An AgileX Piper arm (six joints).
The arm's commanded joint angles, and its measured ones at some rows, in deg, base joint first. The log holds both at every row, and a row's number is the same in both.
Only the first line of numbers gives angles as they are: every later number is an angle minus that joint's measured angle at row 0.
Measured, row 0:
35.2 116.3 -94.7 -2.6 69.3 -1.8
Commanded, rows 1 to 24:
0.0 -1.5 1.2 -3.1 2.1 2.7
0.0 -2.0 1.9 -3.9 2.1 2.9
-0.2 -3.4 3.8 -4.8 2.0 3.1
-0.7 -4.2 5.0 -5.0 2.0 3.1
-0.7 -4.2 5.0 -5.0 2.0 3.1
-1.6 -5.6 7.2 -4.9 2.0 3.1
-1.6 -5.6 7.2 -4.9 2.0 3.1
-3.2 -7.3 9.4 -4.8 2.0 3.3
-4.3 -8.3 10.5 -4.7 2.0 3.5
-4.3 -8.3 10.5 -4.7 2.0 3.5
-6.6 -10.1 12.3 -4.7 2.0 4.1
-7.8 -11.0 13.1 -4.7 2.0 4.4
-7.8 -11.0 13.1 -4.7 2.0 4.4
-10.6 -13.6 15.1 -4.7 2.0 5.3
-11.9 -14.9 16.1 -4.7 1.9 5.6
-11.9 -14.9 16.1 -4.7 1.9 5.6
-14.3 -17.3 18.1 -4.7 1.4 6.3
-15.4 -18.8 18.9 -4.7 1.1 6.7
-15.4 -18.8 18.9 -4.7 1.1 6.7
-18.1 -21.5 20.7 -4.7 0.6 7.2
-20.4 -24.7 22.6 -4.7 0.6 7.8
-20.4 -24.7 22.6 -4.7 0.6 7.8
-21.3 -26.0 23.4 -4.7 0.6 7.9
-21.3 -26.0 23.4 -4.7 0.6 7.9
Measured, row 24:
-18.6 -22.1 21.0 -4.7 0.3 6.7
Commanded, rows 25 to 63:
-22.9 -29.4 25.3 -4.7 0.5 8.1
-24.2 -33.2 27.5 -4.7 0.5 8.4
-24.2 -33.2 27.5 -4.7 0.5 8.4
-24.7 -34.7 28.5 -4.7 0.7 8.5
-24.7 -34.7 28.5 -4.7 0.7 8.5
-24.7 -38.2 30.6 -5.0 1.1 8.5
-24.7 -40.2 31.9 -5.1 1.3 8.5
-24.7 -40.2 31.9 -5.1 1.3 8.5
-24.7 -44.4 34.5 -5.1 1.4 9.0
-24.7 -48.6 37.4 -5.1 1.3 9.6
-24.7 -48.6 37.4 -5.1 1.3 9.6
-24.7 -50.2 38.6 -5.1 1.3 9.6
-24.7 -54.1 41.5 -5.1 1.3 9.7
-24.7 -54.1 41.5 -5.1 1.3 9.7
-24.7 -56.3 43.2 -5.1 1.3 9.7
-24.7 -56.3 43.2 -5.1 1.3 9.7
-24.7 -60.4 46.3 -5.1 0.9 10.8
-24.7 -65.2 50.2 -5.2 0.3 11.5
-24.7 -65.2 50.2 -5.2 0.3 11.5
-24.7 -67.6 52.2 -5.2 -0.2 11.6
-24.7 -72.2 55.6 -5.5 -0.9 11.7
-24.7 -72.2 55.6 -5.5 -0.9 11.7
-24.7 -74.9 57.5 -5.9 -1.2 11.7
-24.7 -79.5 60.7 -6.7 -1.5 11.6
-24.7 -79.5 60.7 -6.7 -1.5 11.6
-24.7 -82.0 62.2 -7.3 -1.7 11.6
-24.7 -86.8 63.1 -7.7 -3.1 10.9
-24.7 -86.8 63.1 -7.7 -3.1 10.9
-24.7 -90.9 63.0 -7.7 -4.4 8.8
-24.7 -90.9 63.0 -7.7 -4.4 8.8
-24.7 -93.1 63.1 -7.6 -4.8 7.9
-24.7 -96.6 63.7 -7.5 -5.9 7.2
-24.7 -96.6 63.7 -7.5 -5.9 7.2
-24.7 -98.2 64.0 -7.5 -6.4 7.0
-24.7 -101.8 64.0 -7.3 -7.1 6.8
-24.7 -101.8 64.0 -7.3 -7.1 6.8
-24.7 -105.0 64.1 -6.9 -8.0 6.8
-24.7 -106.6 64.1 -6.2 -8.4 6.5
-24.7 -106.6 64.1 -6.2 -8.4 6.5
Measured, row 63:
-24.5 -102.7 63.8 -7.1 -6.9 7.5
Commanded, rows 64 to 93:
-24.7 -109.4 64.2 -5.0 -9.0 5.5
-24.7 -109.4 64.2 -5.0 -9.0 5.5
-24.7 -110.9 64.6 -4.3 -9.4 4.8
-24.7 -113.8 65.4 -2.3 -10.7 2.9
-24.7 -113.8 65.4 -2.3 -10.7 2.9
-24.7 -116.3 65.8 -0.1 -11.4 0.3
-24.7 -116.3 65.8 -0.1 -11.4 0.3
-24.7 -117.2 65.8 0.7 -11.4 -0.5
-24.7 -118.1 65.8 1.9 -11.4 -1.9
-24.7 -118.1 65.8 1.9 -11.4 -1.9
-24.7 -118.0 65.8 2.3 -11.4 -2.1
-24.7 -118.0 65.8 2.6 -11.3 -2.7
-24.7 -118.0 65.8 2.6 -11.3 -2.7
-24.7 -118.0 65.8 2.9 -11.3 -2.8
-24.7 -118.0 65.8 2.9 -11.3 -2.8
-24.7 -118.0 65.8 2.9 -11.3 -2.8
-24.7 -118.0 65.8 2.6 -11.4 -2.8
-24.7 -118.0 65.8 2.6 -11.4 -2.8
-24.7 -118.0 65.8 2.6 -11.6 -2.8
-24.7 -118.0 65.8 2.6 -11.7 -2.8
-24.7 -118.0 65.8 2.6 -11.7 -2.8
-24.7 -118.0 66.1 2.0 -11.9 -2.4
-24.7 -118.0 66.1 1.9 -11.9 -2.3
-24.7 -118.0 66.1 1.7 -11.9 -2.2
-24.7 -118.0 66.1 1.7 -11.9 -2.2
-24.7 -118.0 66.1 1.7 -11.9 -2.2
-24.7 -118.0 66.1 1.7 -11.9 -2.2
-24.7 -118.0 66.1 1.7 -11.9 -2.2
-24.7 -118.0 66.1 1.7 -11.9 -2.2
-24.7 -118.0 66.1 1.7 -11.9 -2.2
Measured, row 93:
-24.5 -116.5 65.9 2.3 -11.0 -2.0
